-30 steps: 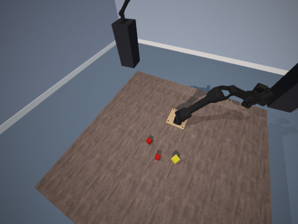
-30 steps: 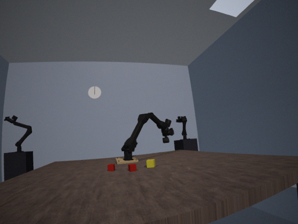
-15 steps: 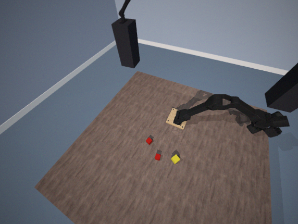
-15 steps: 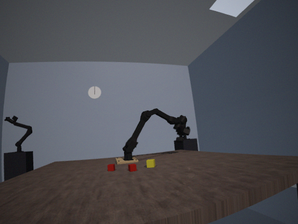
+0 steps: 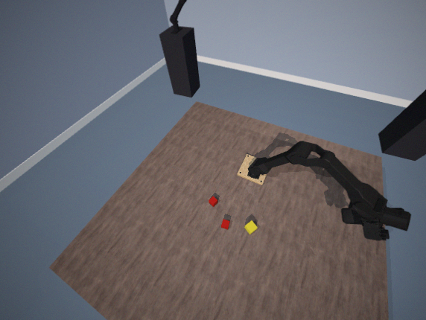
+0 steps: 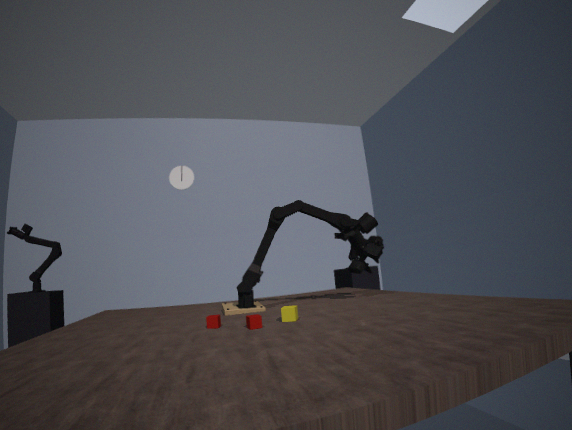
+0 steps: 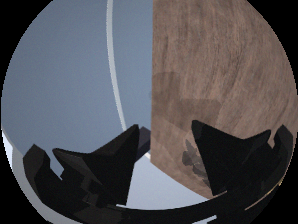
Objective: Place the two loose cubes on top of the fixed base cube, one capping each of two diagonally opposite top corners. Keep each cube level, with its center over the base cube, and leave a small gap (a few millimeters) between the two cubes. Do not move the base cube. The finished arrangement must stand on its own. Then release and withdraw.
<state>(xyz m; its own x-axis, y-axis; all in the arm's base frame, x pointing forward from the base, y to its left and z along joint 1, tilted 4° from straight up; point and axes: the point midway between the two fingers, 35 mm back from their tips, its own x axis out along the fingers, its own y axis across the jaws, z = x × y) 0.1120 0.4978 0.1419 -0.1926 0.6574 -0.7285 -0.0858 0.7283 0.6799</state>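
Now: gripper tip 180 mm short of the yellow cube, 470 mm to the left of it and 90 mm above it.
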